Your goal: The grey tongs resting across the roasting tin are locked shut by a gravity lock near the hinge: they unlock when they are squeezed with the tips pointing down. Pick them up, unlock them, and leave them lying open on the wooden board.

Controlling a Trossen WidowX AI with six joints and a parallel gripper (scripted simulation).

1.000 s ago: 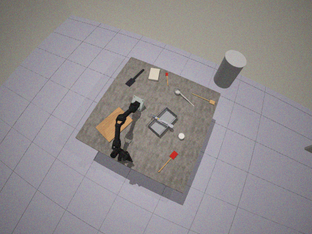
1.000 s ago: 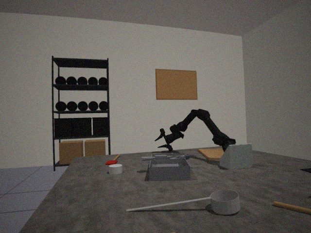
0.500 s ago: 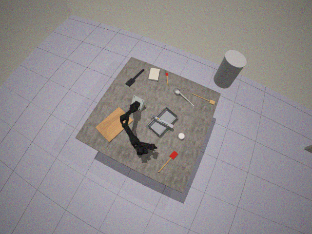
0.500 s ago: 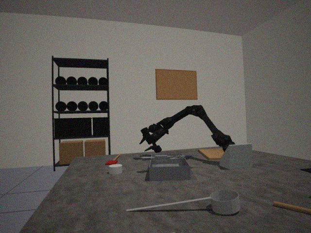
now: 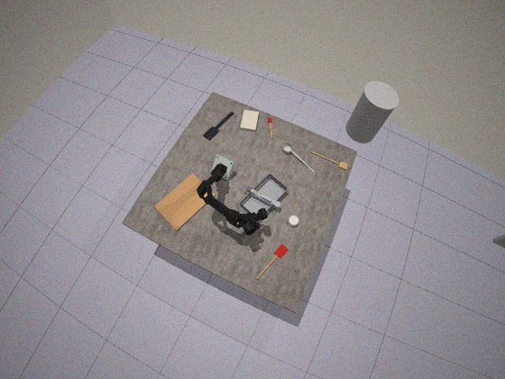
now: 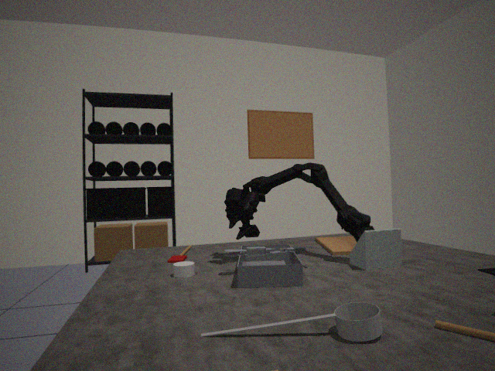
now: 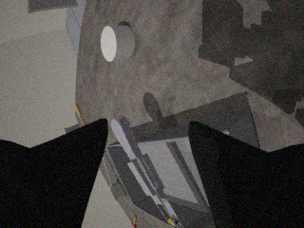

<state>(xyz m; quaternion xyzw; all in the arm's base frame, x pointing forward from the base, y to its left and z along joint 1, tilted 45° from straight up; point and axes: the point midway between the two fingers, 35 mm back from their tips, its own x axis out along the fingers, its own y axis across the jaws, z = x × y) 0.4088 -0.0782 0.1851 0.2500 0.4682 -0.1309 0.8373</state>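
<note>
The yellow lock piece lies 14 cm behind my gripper tip, 13 cm to the left of it and 4 cm below it. From my gripper tip the other things lie so: wooden board (53 cm behind, 15 cm to the right, 10 cm below); roasting tin (15 cm to the left, 8 cm below, 8 cm behind); red spatula (19 cm ahead, 18 cm to the right, 10 cm below).
</note>
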